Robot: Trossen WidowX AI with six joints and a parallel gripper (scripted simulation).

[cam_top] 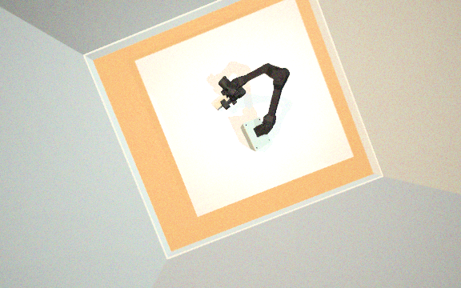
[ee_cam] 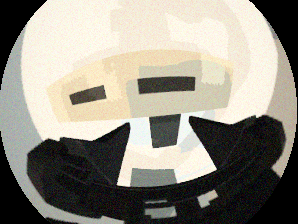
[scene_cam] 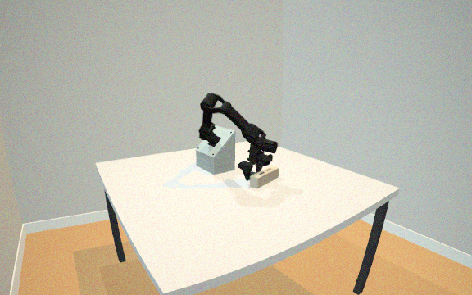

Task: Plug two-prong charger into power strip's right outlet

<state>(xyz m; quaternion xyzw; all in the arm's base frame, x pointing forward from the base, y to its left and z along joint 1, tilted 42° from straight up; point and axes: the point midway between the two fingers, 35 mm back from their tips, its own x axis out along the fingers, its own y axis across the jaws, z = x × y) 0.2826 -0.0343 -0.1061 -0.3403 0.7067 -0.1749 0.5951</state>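
Now: gripper tip 2 cm short of the two-prong charger, 1 cm to the right of it and 1 cm below it.
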